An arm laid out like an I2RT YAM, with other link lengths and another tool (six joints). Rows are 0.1 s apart.
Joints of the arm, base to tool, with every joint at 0 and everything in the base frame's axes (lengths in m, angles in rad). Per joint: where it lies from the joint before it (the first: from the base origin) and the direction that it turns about. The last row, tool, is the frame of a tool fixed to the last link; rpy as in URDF.
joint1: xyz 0 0 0.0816 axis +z
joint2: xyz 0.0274 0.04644 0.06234 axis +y
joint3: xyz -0.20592 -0.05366 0 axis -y
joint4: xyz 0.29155 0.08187 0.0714 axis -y
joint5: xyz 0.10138 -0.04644 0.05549 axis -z
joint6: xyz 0.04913 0 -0.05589 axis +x
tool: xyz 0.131 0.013 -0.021 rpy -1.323 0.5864 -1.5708
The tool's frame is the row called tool.
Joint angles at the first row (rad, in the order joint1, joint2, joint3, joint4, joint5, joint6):
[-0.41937, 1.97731, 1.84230, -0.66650, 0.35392, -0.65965]
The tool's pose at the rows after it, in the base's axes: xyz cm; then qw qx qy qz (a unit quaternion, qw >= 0):
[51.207 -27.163 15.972 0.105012 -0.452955 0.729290 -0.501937]
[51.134 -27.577 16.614 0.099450 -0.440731 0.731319 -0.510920]
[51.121 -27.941 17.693 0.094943 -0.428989 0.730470 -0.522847]
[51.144 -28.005 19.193 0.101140 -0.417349 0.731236 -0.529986]
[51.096 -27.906 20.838 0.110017 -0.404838 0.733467 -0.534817]
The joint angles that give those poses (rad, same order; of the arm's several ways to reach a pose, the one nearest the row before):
[-0.42072, 1.97712, 1.85348, -0.66574, 0.36763, -0.65313]
[-0.42142, 1.97879, 1.86726, -0.66680, 0.39165, -0.63875]
[-0.42031, 1.97654, 1.88538, -0.66807, 0.41736, -0.62930]
[-0.42112, 1.96909, 1.91518, -0.68616, 0.41968, -0.61320]
[-0.42160, 1.96125, 1.95240, -0.71510, 0.41670, -0.59115]

